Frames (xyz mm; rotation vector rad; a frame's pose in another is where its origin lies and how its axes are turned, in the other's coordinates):
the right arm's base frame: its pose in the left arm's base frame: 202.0 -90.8 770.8 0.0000 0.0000 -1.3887
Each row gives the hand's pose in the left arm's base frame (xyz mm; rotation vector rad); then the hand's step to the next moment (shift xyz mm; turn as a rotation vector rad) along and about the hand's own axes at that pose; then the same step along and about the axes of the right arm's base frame.
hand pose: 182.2 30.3 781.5 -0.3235 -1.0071 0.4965
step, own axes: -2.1 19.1 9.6 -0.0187 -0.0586 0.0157
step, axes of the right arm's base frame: -17.6 -10.9 -5.8 0.0566 -0.0179 0.0224
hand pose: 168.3 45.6 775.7 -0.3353 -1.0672 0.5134
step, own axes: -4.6 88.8 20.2 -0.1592 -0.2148 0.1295
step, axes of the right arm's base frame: -78.1 -27.1 -38.5 0.2377 -0.1719 0.0471
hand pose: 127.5 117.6 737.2 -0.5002 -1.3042 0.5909
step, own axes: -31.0 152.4 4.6 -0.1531 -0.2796 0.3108
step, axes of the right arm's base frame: -98.0 -10.2 -120.4 0.2490 -0.3457 0.1293
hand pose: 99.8 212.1 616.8 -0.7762 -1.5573 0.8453
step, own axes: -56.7 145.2 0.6 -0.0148 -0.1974 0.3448
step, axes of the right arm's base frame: -25.3 16.3 -152.9 0.0859 -0.3668 0.1272
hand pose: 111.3 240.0 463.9 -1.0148 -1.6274 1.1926
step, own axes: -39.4 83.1 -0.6 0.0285 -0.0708 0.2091
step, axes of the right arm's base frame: 22.8 18.8 -87.1 0.0062 -0.2196 0.0360
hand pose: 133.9 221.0 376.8 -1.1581 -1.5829 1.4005
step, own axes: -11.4 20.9 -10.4 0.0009 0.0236 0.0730
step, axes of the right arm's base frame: 9.9 15.4 -18.5 0.0121 -0.0674 -0.0347
